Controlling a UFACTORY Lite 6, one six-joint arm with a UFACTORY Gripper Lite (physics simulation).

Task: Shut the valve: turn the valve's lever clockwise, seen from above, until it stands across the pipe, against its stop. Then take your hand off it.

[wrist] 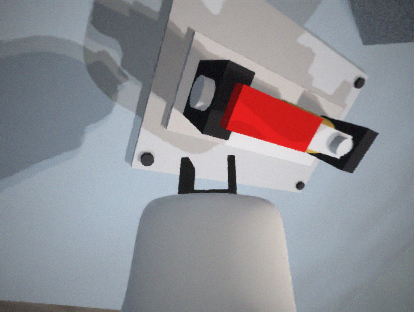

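The valve's red lever (272, 117) lies lengthwise along the pipe, between two black blocks, the left block (217, 100) and the right block (362, 145). A white hub with a round grey cap (342, 145) is at the lever's right end. A little brass valve body (328, 122) shows behind the lever; most of the pipe is hidden. The valve stands on a pale base plate (255, 171) with dark bolts. My gripper (209, 160) is open and empty, below and left of the lever in the view, apart from it.
A dark grey block (387, 20) shows at the top right corner. A brown edge (50, 306) runs along the bottom left. The left black block stands close to the lever's free end. Broad shadows fall over the plate and the pale blue surface at left.
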